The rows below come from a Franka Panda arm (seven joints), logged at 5 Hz.
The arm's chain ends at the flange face. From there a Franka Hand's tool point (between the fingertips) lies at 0.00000 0.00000 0.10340 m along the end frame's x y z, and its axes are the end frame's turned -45 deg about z.
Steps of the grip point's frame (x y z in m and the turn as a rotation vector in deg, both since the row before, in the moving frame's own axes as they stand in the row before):
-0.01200 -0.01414 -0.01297 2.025 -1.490 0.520
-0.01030 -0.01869 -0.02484 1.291 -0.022 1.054
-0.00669 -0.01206 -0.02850 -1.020 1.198 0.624
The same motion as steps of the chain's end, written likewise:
-0.01400 -0.00081 -0.01287 0.378 -2.485 0.520
-0.01884 -0.00430 -0.02481 0.897 -0.928 1.054
-0.01609 -0.00359 -0.02846 0.126 1.568 0.624

